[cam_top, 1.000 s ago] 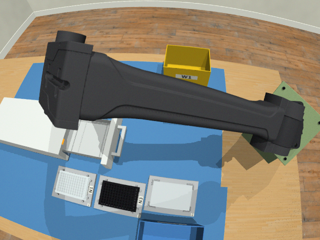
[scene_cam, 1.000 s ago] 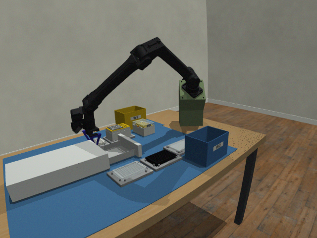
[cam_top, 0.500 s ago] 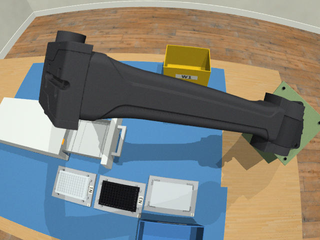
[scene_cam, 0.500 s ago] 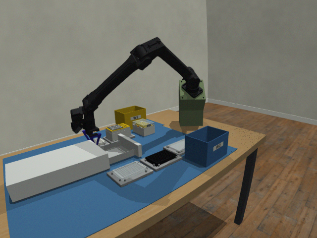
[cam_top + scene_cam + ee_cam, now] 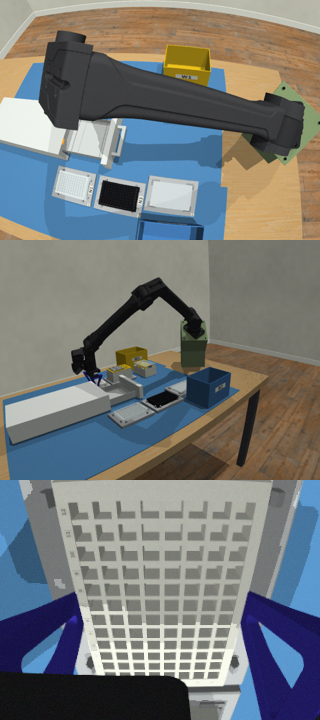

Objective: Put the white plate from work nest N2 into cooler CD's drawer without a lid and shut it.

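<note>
The grey nest N2 is 10 mm below my hand. Also, from my hand: yellow tip box (170 mm behind, 50 mm to the right, 40 mm above); then drawer (40 mm behind, 190 mm to the left); then white plate (right at my hand).
</note>
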